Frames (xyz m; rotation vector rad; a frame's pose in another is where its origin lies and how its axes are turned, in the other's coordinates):
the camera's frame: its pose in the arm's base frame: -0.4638 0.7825 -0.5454 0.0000 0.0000 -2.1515
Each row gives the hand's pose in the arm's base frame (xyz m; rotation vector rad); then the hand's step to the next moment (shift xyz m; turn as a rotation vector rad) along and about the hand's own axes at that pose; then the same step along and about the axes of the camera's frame.
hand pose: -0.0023 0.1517 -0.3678 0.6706 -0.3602 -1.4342
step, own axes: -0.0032 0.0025 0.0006 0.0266 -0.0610 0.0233
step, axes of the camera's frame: -0.0032 -0.0006 0.0025 0.0579 -0.0322 -0.0242
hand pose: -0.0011 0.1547 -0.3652 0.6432 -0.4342 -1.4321
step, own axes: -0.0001 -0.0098 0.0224 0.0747 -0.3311 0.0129
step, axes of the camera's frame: 0.0147 -0.0163 0.0107 0.2074 -0.1676 -0.2104
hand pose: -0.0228 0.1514 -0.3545 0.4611 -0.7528 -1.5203
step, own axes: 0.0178 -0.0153 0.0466 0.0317 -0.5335 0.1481
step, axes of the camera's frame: 0.0326 -0.0324 0.0247 0.2851 -0.3962 -0.2632
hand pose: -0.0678 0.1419 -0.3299 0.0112 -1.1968 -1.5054
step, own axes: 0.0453 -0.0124 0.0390 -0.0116 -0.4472 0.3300
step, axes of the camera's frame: 0.0348 -0.0342 0.0367 0.1630 -0.5116 -0.1441
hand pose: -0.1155 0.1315 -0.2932 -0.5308 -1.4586 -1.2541
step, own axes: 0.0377 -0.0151 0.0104 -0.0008 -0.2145 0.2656
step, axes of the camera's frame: 0.0219 -0.0204 0.0294 0.0255 -0.3369 -0.0492
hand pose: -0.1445 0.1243 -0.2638 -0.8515 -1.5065 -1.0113
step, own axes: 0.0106 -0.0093 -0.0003 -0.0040 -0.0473 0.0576
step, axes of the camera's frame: 0.0088 -0.0063 0.0091 0.0058 -0.0730 -0.0146
